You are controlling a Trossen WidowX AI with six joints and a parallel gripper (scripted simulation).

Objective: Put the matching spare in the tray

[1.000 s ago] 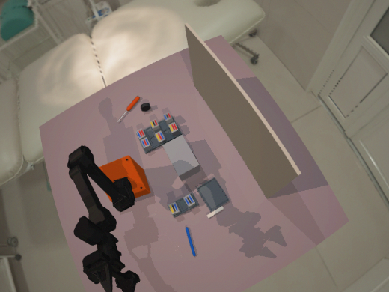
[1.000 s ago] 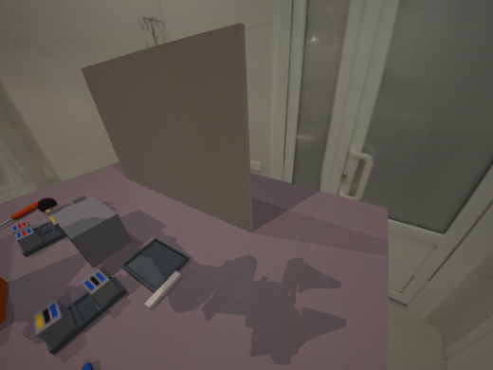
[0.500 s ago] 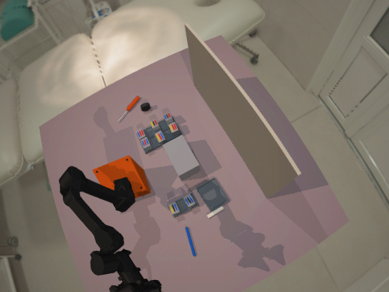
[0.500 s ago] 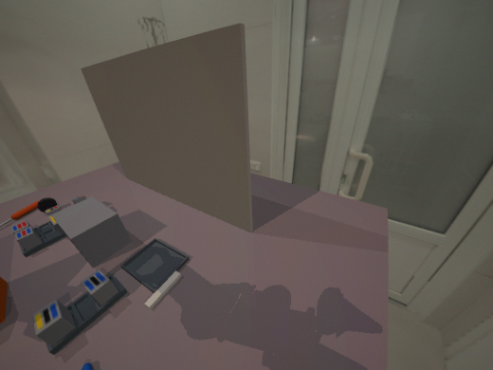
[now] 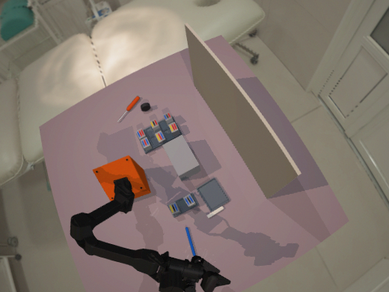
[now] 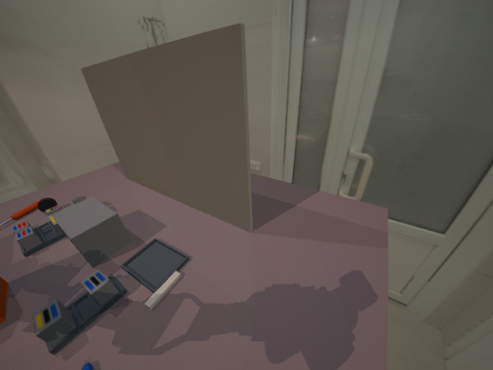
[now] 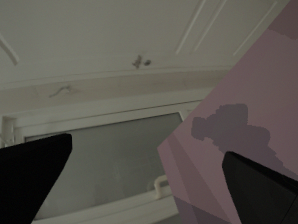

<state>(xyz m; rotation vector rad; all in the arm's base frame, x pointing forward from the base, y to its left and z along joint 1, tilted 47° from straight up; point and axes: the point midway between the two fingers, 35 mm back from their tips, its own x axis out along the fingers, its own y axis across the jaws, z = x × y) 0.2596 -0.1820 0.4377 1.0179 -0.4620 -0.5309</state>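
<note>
Right now the spare is 9 cm behind my gripper tip, 66 cm to the left of it and 22 cm below it. Also, from my gripper tip: blue pen (10 cm behind, 15 cm to the left, 26 cm below); rack (8 cm behind, 32 cm to the left, 26 cm below); white bar (5 cm ahead, 25 cm to the left, 26 cm below).
</note>
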